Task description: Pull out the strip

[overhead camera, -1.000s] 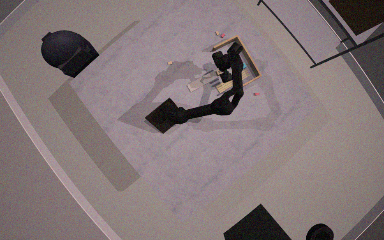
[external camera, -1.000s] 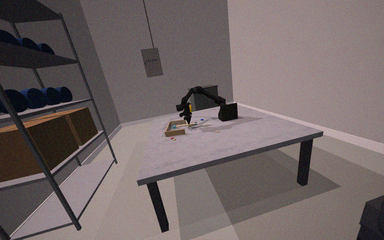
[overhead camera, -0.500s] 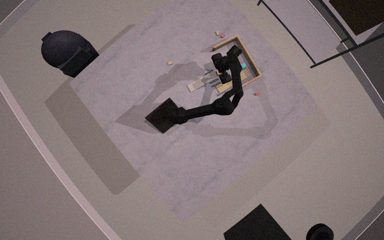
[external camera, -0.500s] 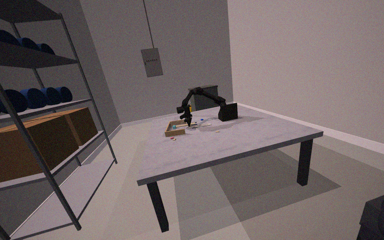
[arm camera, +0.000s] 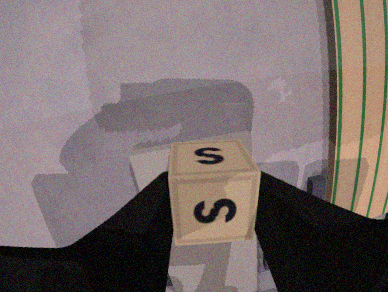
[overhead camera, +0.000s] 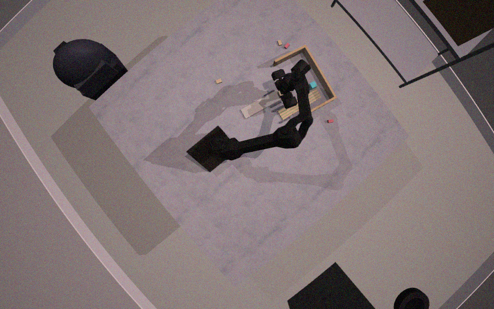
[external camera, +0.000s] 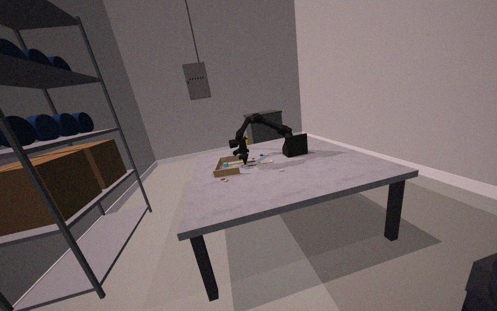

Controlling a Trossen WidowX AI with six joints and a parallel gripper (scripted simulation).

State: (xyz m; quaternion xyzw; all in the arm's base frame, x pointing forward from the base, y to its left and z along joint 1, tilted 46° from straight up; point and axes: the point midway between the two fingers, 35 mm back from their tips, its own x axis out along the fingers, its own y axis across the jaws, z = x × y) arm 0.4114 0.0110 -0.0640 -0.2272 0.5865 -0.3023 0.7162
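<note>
My gripper tip is now 100 mm past the pale strip, 10 mm to the right of it and 10 mm above it. Round my gripper tip: labelled cube 10 mm above.
</note>
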